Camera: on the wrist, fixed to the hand. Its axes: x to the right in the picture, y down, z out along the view.
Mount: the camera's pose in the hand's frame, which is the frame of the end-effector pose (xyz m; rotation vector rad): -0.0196 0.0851 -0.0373 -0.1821 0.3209 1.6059
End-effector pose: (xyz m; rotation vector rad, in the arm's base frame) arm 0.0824 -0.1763 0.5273 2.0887 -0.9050 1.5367
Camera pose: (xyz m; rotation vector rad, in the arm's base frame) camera -0.0064 -0.2077 0.5155 -0.5200 2.2071 -1.7028
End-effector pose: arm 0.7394 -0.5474 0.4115 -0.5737 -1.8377 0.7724
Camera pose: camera 0.7844 -0.4937 0.3474 -2.2133 -0.8393 1.3533
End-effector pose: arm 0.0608 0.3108 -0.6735 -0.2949 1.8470 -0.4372
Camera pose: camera 0.0328 0.4009 -0.6838 1.1591 1.8273 0.8326
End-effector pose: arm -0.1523 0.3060 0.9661 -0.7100 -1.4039 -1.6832
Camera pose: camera -0.0665 0.2700 0.9853 -1.1261 -0.1381 -0.5299
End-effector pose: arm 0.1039 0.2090 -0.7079 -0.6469 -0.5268 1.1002
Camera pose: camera 0.0677 0.2090 -0.7957 -1.4522 0.3331 2.3671
